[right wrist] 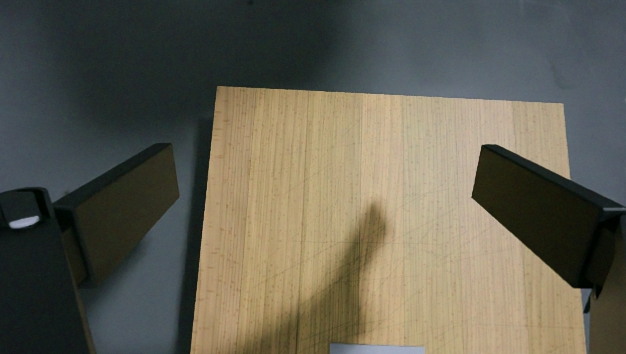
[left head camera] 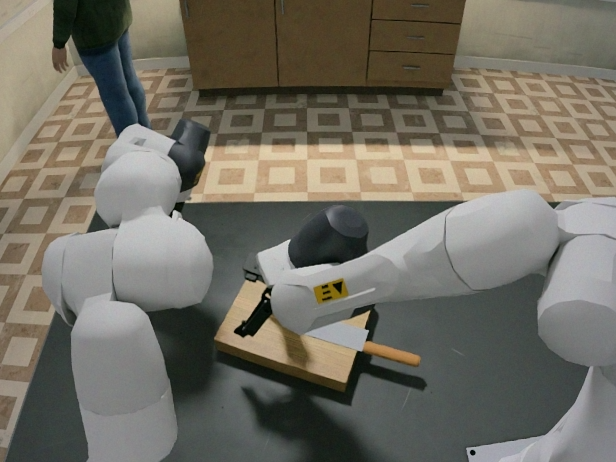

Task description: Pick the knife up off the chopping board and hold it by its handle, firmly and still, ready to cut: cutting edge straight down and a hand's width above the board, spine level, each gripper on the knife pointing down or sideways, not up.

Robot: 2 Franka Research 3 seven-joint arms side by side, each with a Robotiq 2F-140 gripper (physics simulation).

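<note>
The knife lies on the chopping board, its broad grey blade flat and its orange-brown handle sticking out past the board's right edge. The blade is partly hidden by an arm in the head view; a strip of blade shows at the bottom edge of the right wrist view. My right gripper is open above the board, beyond the blade's end, with its fingers wide apart and nothing between them. My left gripper is at the upper left, mostly hidden behind its arm; its fingers cannot be made out.
The dark table surrounds the board. One white arm reaches in from the right over the board and blade; the other white arm stands left of the board. A person and a wooden cabinet are beyond the table.
</note>
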